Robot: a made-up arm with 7 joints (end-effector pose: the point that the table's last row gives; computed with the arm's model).
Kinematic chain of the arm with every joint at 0, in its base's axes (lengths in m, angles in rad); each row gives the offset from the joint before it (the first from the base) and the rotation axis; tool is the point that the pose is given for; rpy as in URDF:
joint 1: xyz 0 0 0.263 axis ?
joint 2: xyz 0 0 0 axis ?
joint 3: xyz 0 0 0.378 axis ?
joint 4: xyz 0.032 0 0 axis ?
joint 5: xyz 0.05 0 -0.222 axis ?
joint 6: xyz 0 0 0 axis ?
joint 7: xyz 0.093 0 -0.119 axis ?
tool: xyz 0 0 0 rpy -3.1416 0 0
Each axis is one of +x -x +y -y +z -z.
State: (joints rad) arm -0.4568 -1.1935 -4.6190 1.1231 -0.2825 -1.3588 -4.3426
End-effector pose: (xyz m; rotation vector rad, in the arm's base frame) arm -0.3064 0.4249 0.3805 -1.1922 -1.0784 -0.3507
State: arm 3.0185 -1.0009 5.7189 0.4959 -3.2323 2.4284 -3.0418
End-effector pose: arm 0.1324 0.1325 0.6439 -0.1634 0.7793 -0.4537
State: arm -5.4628 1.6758 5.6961 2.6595 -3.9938 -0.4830 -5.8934
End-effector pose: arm 0.5506 0.3018 0.0907 -1.3594 1.6565 -0.8681
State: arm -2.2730 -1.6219 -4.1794 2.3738 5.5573 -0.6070 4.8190
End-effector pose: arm 0.4649 0.4866 0.0933 -0.8089 1.9864 0.5261
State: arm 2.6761 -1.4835 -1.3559 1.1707 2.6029 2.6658 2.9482
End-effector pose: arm 0.5097 -0.0065 0.4243 0.1684 1.7178 -1.8348
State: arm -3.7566 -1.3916 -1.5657 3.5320 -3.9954 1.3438 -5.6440
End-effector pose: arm 0.3951 -0.5258 0.4482 0.5707 -0.5294 -0.1994
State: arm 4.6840 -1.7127 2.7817 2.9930 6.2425 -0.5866 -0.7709
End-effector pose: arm -0.0280 0.6830 0.2762 -0.2043 -1.6817 -2.1231
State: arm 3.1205 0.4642 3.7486 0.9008 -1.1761 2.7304 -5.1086
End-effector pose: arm 0.0445 -0.0167 0.6030 0.9375 -1.0081 0.2152
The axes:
joint 1: +z
joint 2: +y
joint 3: +z
joint 4: -y
joint 5: -z
joint 6: +y
joint 7: -z

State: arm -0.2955 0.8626 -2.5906 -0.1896 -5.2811 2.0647 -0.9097
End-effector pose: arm 0.1422 -0.1308 0.2760 -0.3704 1.9274 -1.3277
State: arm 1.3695 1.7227 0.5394 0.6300 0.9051 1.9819 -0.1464
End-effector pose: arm -0.1470 0.1646 0.1703 0.1880 -0.3346 -2.3565
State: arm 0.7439 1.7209 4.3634 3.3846 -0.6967 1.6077 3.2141
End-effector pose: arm 0.4918 0.4893 0.2327 -0.5060 0.5204 -2.0925
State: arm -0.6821 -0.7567 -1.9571 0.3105 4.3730 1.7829 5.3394
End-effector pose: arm -0.2752 0.0344 0.2237 -2.1662 0.0895 0.9768
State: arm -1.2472 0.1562 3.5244 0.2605 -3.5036 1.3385 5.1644
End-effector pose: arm -0.1847 0.1557 0.3817 -1.4116 -0.6054 1.0709
